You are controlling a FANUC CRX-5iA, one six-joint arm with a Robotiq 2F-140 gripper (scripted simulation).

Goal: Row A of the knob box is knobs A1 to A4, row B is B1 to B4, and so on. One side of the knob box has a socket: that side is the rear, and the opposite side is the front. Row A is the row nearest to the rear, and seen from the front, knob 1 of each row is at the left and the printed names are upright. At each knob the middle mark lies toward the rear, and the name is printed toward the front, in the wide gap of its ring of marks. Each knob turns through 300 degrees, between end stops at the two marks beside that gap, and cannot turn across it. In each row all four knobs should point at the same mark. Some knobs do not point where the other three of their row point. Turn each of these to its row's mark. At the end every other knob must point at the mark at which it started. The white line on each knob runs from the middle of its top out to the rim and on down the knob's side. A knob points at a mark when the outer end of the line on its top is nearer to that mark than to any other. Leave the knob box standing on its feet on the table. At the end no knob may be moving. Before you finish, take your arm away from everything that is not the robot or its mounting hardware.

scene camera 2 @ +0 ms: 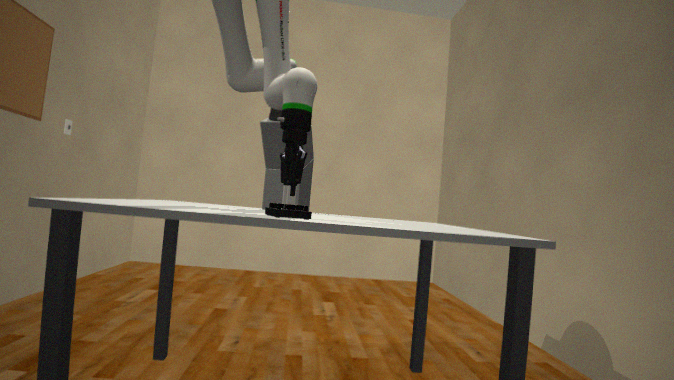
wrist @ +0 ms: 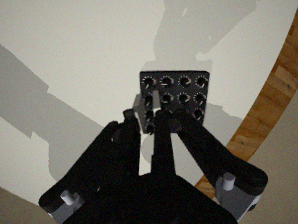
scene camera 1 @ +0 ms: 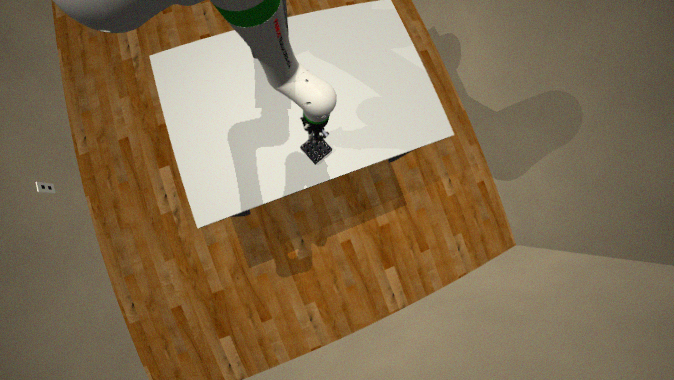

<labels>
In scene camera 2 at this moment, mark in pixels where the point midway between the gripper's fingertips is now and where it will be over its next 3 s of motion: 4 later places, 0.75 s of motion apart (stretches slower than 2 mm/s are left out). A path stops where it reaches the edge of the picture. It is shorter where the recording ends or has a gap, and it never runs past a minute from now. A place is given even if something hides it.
My gripper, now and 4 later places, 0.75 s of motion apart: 288, 206; 289, 196; 288, 193; 285, 190; 287, 186
</labels>
